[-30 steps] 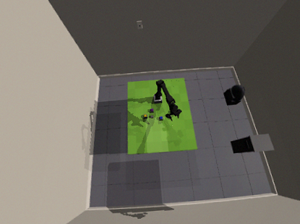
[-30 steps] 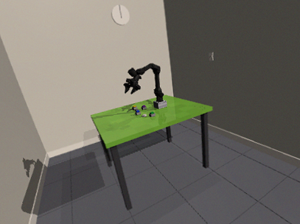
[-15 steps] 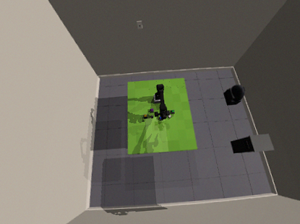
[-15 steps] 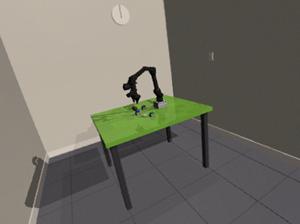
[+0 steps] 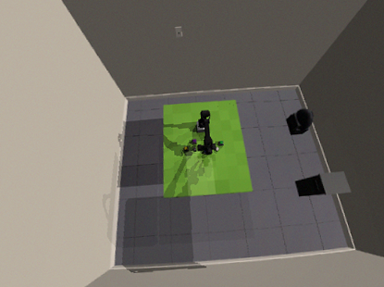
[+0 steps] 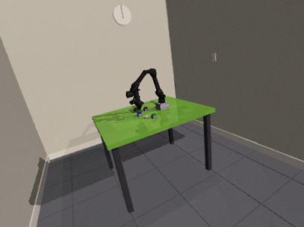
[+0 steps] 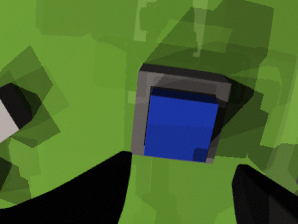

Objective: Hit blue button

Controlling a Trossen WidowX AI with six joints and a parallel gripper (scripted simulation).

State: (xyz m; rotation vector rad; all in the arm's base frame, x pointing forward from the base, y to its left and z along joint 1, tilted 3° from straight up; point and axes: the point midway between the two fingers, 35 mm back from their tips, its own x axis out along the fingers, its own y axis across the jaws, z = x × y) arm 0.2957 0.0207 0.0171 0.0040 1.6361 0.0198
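Now: gripper tip 3 cm above the blue button. Also, from my gripper tip: green button 8 cm behind, 18 cm to the left, 3 cm below; purple button 12 cm behind, 12 cm to the right, 3 cm below; pale block 2 cm behind, 12 cm to the left, 6 cm below.
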